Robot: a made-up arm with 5 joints.
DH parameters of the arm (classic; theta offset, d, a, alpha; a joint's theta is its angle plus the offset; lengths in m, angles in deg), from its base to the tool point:
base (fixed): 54.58 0 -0.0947 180
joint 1: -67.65 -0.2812 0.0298 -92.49
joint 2: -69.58 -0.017 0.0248 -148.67
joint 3: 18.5 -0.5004 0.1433 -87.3
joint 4: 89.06 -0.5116 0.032 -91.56
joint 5: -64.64 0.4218 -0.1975 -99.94
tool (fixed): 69.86 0.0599 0 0
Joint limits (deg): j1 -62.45..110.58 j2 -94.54..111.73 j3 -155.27..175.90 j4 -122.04..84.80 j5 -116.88..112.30
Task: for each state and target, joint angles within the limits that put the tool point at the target. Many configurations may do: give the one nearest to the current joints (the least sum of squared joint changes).
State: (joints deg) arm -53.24 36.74 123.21 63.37 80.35
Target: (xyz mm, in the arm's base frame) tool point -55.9 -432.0 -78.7
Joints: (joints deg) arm -1.91 22.65 143.62 69.31 96.80
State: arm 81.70 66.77 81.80 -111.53 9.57
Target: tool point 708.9 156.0 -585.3
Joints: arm 53.98 63.31 98.89 -97.54 29.75
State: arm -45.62 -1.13 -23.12 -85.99 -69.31
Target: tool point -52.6 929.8 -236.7
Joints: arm -48.34 -4.66 -10.76 -105.34 -83.07
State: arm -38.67 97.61 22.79 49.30 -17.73
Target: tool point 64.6 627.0 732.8
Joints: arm -58.51 101.59 5.93 34.50 -31.12
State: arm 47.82 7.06 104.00 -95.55 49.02
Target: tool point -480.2 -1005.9 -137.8
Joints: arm 89.63 -14.11 124.30 -97.59 53.67
